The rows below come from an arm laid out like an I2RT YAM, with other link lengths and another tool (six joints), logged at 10 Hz.
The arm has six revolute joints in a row. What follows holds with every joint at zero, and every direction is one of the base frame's. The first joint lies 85 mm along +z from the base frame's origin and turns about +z. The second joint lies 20 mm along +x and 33.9 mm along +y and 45.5 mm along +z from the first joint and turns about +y. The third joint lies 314.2 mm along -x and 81.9 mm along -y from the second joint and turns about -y. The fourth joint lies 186.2 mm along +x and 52.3 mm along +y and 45.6 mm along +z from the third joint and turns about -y. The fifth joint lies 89.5 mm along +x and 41 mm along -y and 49 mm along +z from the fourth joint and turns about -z. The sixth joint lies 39.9 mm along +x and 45.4 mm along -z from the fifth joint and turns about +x. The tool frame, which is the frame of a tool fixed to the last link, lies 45 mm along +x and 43 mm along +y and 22 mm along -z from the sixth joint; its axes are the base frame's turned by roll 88.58, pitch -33.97 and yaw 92.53 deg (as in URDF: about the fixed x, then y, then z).
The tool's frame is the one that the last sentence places.
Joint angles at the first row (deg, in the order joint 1, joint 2, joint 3, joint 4, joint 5, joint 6):
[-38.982 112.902 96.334 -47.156 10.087 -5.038]
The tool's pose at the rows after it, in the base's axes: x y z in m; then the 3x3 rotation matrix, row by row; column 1 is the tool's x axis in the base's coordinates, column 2 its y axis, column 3 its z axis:
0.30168 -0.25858 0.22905; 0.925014 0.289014 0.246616; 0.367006 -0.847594 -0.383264; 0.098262 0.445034 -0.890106
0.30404 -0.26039 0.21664; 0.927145 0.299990 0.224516; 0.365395 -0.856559 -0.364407; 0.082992 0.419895 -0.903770
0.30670 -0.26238 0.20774; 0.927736 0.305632 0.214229; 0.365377 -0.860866 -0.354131; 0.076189 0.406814 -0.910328
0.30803 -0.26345 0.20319; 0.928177 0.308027 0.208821; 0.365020 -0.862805 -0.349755; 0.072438 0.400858 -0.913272
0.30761 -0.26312 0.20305; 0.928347 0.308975 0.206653; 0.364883 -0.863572 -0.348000; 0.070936 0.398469 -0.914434
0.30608 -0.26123 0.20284; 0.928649 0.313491 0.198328; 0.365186 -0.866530 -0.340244; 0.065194 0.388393 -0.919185
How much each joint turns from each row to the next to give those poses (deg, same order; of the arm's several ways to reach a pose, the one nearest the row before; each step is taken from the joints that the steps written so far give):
[-0.001 1.574 0.001 0.196 -0.044 0.021]
[0.002 1.857 -0.045 0.044 -0.043 0.001]
[-0.001 1.378 -0.043 0.503 -0.088 -0.022]
[0.001 0.699 -0.022 0.284 0.000 0.001]
[-0.001 0.001 0.001 -0.175 0.000 -0.001]
[0.066 -0.046 0.020 -0.787 -0.022 0.022]

